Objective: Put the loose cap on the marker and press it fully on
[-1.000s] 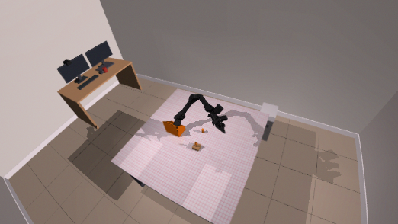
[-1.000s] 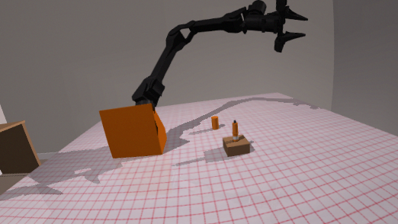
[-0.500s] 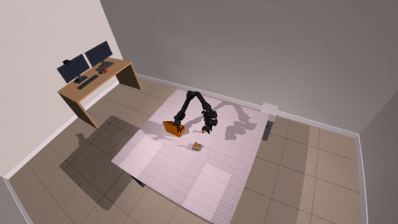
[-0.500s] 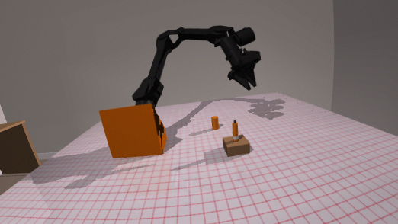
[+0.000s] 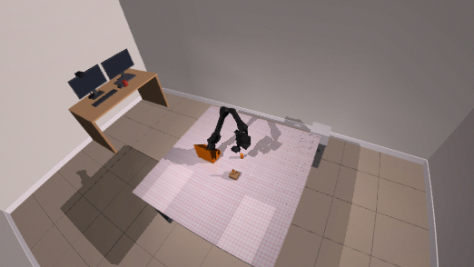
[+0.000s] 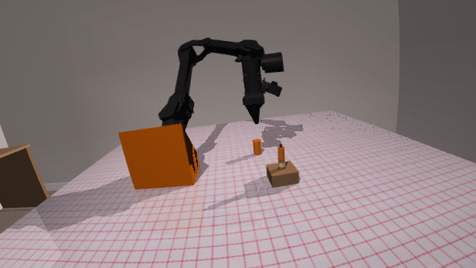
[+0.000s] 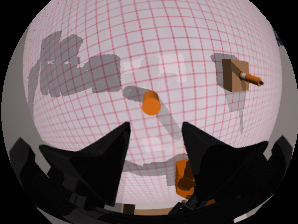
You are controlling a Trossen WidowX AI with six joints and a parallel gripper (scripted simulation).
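My gripper tip is now 90 mm above the orange cap, 10 mm to the right of it and 10 mm past it. Round my gripper tip: holder block 200 mm to the right, 100 mm below, 10 mm ahead.
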